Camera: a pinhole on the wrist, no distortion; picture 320 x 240 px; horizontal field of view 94.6 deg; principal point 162.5 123.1 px. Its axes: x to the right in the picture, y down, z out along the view. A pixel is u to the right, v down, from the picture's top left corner.
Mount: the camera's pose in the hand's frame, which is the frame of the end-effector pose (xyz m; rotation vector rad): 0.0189 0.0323 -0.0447 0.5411 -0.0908 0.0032
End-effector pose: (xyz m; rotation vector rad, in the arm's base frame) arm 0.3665 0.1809 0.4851 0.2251 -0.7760 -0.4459
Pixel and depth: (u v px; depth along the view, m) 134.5 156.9 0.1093
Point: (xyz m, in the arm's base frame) 0.3157 0.1826 0.5185
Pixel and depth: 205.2 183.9 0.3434
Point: 0.1755 0.1081 0.7584
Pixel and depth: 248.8 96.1 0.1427
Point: 0.3526 0.0787 0.5677
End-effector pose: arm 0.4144 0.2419 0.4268 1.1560 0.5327 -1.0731
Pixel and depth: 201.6 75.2 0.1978
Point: 0.3112 0.1297 0.3576
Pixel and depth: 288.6 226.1 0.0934
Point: 0.4739 0.1381 0.4003
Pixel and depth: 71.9 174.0 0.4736
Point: 0.1484 -0.0168 0.8020
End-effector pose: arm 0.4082 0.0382 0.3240 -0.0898 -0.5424 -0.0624
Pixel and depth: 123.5 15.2 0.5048
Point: 0.1430 -0.4755 0.4425
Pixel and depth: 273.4 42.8 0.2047
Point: 0.4845 -0.1293 0.4908
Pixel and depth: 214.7 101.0 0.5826
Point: 0.3124 -0.2693 0.8021
